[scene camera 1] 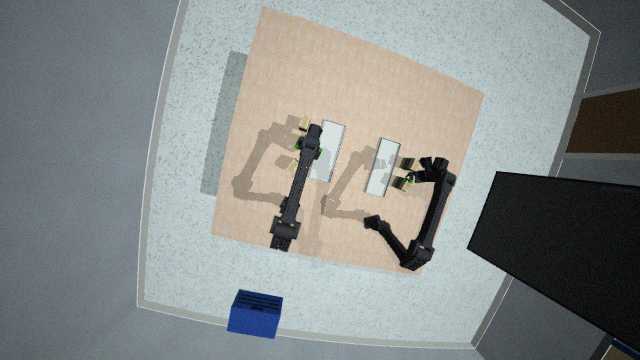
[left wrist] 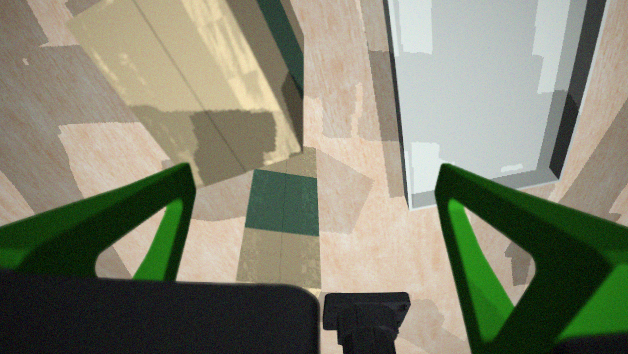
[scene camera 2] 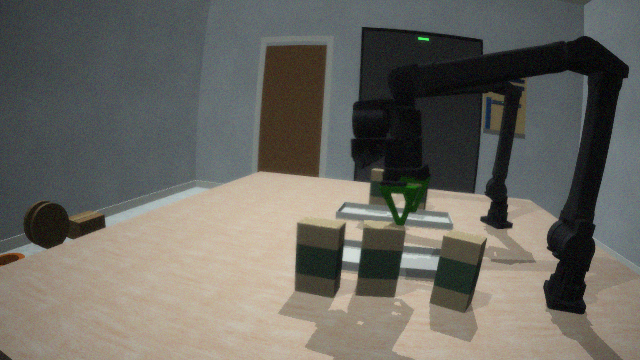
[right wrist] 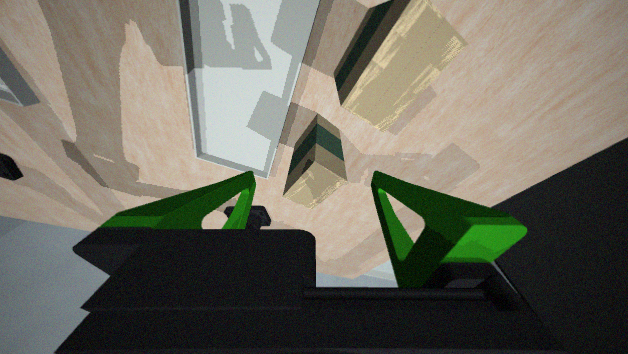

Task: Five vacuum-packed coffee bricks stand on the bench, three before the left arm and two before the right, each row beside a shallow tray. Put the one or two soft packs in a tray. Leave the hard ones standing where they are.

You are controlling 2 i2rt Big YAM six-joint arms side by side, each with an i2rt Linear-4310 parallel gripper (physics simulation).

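Places are measured from the left arm's base along level axes (x ahead, y left, z up), in centimetres.
Pixels of known places: left gripper, fingertip midpoint: (left wrist: pixel 315 176) (scene camera 2: pixel 406 218); right gripper, fingertip midpoint: (scene camera 1: pixel 412 176) (right wrist: pixel 313 177); left arm's base, link origin: (left wrist: pixel 363 307) (scene camera 2: pixel 562 299); right arm's base, link origin: (scene camera 1: pixel 371 221) (scene camera 2: pixel 495 223) (right wrist: pixel 249 214).
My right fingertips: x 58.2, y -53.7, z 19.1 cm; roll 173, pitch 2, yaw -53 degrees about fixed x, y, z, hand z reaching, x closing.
Observation:
Ahead of a thing's pixels: the offset from my right fingertips to its top centre.
Three green-banded tan bricks stand upright before the left arm: one {dx -6.9, dy +72.4, dz -5.1 cm} (scene camera 2: pixel 319 260) (scene camera 1: pixel 304 123), the middle one {dx -16.8, dy +66.8, dz -5.1 cm} (scene camera 2: pixel 380 265) (left wrist: pixel 170 65), and one nearest the arm base (scene camera 2: pixel 459 270) (scene camera 1: pixel 292 166) (left wrist: pixel 282 205). The left gripper (scene camera 1: pixel 308 148) (scene camera 2: pixel 406 215) (left wrist: pixel 315 167) is open and empty, close by the middle brick, which the arm hides in scene camera 1. The right gripper (scene camera 1: pixel 411 177) (right wrist: pixel 314 176) is open and empty beside its row: one brick {dx +8.5, dy -1.3, dz -5.1 cm} (scene camera 1: pixel 408 163) (right wrist: pixel 405 65) and another {dx -5.5, dy -3.9, dz -5.1 cm} (scene camera 1: pixel 401 184) (right wrist: pixel 320 186), both upright. Softness cannot be seen.
A shallow tray {dx -13.8, dy +50.8, dz -16.9 cm} (scene camera 1: pixel 334 137) (scene camera 2: pixel 422 265) (left wrist: pixel 475 75) lies right of the left row. Another tray {dx -2.7, dy +11.3, dz -16.9 cm} (scene camera 1: pixel 389 148) (scene camera 2: pixel 362 212) (right wrist: pixel 225 100) lies left of the right row. A blue cabinet (scene camera 1: pixel 254 320) stands off the bench.

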